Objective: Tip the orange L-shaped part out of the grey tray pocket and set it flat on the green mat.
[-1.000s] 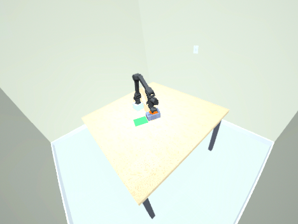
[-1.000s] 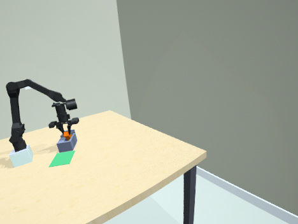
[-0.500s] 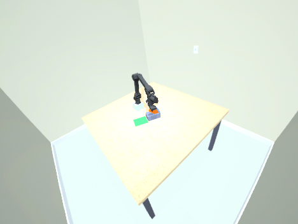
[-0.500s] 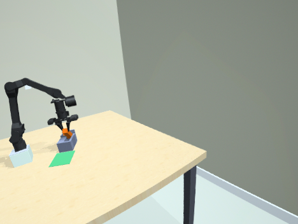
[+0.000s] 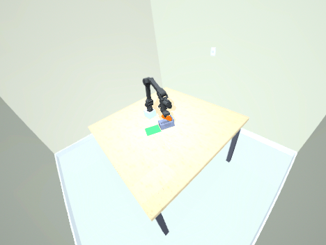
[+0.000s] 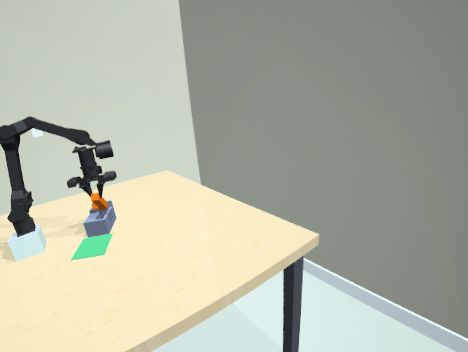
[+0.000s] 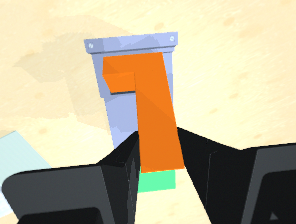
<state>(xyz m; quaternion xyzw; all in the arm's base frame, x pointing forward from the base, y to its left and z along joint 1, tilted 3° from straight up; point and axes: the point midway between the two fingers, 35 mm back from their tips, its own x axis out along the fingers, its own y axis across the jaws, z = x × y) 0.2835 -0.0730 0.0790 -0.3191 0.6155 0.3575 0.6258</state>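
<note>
The green mat is 90 mm behind my gripper tip, 120 mm to the right of it and 140 mm below it. From my gripper tip the other things lie so: orange L-shaped part: 30 mm to the left, 30 mm below.
</note>
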